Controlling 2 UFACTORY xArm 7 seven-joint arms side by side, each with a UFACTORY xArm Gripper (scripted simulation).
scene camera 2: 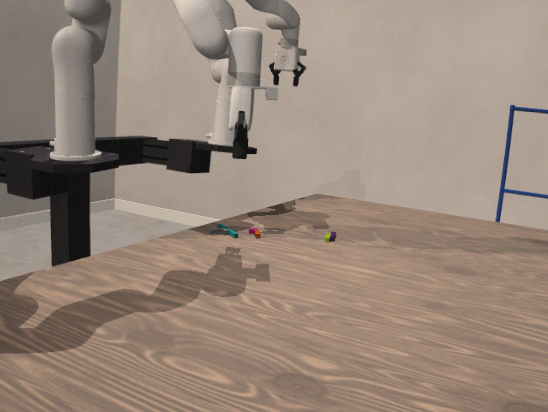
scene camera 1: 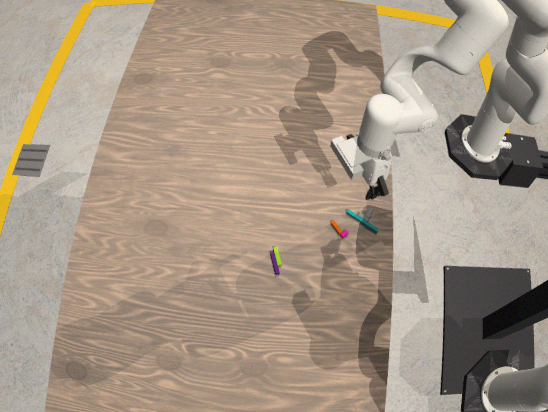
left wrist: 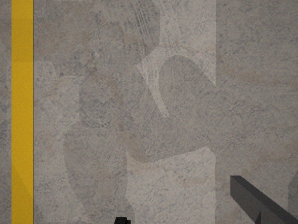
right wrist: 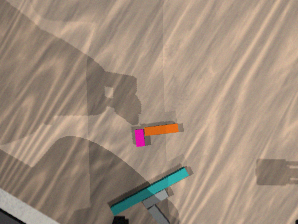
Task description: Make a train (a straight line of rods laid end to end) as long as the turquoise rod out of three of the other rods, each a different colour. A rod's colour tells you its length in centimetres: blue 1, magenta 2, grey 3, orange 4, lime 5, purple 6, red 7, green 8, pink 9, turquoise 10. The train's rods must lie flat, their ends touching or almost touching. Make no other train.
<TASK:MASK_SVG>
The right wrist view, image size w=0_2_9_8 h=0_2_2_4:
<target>turquoise rod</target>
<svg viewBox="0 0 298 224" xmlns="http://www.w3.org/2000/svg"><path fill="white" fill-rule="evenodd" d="M185 167L111 205L112 213L115 216L189 176Z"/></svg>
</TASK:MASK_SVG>
